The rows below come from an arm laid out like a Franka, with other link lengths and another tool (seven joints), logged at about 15 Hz.
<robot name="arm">
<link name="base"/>
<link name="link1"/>
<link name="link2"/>
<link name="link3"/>
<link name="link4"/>
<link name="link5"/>
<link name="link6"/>
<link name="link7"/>
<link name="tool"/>
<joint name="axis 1" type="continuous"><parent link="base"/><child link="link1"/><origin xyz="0 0 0.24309"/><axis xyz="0 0 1"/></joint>
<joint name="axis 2" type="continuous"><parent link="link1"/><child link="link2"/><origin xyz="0 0 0"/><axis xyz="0 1 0"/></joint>
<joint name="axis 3" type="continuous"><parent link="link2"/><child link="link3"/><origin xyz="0 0 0.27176"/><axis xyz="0 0 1"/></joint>
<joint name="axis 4" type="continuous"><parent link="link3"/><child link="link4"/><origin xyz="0.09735 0 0"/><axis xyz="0 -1 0"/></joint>
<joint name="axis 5" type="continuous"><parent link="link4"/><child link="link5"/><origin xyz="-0.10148 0 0.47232"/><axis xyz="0 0 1"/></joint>
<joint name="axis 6" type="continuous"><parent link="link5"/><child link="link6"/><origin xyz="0 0 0"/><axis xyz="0 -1 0"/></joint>
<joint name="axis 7" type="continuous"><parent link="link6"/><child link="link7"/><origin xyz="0.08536 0 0"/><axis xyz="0 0 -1"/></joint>
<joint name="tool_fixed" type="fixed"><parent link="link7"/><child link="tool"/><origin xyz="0.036 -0.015 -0.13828" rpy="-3.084 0 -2.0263"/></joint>
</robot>
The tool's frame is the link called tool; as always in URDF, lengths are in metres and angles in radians. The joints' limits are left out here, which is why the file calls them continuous.
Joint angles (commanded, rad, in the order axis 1, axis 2, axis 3, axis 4, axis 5, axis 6, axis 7), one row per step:
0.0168 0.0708 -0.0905 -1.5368 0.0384 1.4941 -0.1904
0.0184 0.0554 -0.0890 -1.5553 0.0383 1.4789 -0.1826
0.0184 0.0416 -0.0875 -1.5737 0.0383 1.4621 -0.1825
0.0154 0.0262 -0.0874 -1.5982 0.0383 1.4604 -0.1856
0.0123 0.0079 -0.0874 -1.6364 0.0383 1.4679 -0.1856
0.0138 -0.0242 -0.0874 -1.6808 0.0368 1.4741 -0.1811
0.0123 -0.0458 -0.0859 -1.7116 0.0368 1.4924 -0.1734
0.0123 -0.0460 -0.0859 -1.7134 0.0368 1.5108 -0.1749
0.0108 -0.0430 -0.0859 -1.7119 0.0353 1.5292 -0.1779
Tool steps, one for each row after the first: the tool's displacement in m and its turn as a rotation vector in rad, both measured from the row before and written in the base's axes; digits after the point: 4 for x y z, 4 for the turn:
-0.0065 0.0020 -0.0017 0.0018 0.0185 -0.0042
-0.0065 0.0013 -0.0029 0.0028 0.0213 0.0019
-0.0052 -0.0018 -0.0038 0.0026 0.0106 0.0001
-0.0056 -0.0020 -0.0089 0.0025 0.0123 -0.0034
-0.0089 0.0008 -0.0035 0.0010 0.0063 -0.0030
-0.0041 -0.0003 -0.0017 -0.0002 -0.0087 -0.0082
0.0027 -0.0002 0.0009 -0.0010 -0.0168 0.0007
0.0035 -0.0014 0.0008 -0.0026 -0.0169 0.0009

